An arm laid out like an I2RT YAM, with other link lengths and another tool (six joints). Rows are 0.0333 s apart.
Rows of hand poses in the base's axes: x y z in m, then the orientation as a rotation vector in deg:
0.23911 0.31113 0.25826 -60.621 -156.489 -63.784
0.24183 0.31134 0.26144 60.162 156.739 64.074
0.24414 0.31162 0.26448 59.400 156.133 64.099
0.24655 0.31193 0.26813 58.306 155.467 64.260
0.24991 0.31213 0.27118 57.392 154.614 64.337
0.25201 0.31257 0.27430 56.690 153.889 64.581
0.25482 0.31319 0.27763 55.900 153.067 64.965
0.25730 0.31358 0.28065 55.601 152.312 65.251
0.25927 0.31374 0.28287 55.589 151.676 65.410
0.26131 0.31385 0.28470 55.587 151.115 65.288
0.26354 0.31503 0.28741 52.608 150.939 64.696
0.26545 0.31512 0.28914 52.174 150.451 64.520
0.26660 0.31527 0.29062 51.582 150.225 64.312
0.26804 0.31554 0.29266 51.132 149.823 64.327
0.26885 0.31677 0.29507 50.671 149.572 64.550
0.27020 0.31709 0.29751 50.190 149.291 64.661
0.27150 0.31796 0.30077 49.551 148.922 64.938
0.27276 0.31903 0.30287 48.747 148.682 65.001
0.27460 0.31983 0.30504 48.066 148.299 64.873
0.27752 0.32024 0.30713 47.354 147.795 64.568
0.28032 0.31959 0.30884 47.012 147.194 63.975
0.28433 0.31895 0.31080 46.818 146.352 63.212
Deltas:
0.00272 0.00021 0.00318 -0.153 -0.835 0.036
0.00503 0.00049 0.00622 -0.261 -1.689 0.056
0.00744 0.00080 0.00987 -0.313 -2.747 0.212
0.01080 0.00100 0.01292 -0.412 -3.863 0.186
0.01290 0.00144 0.01604 -0.362 -4.754 0.155
0.01571 0.00206 0.01937 -0.227 -5.749 0.135
0.01819 0.00245 0.02239 -0.101 -6.451 -0.086
0.02016 0.00261 0.02461 -0.025 -6.927 -0.393
0.02220 0.00272 0.02644 -0.139 -7.370 -0.701
0.02443 0.00390 0.02915 -0.859 -9.094 0.531
0.02634 0.00399 0.03088 -1.050 -9.709 0.462
0.02749 0.00414 0.03236 -1.266 -10.206 0.603
0.02893 0.00441 0.03440 -1.318 -10.743 0.613
0.02974 0.00564 0.03681 -1.217 -11.145 0.733
0.03109 0.00596 0.03925 -1.197 -11.593 0.835
0.03239 0.00683 0.04251 -1.077 -12.169 0.991
0.03365 0.00790 0.04461 -1.117 -12.750 1.270
0.03549 0.00870 0.04678 -1.287 -13.401 1.395
0.03841 0.00911 0.04887 -1.591 -14.182 1.453
0.04121 0.00846 0.05058 -2.074 -14.887 1.242
0.04522 0.00782 0.05254 -2.679 -15.725 0.812

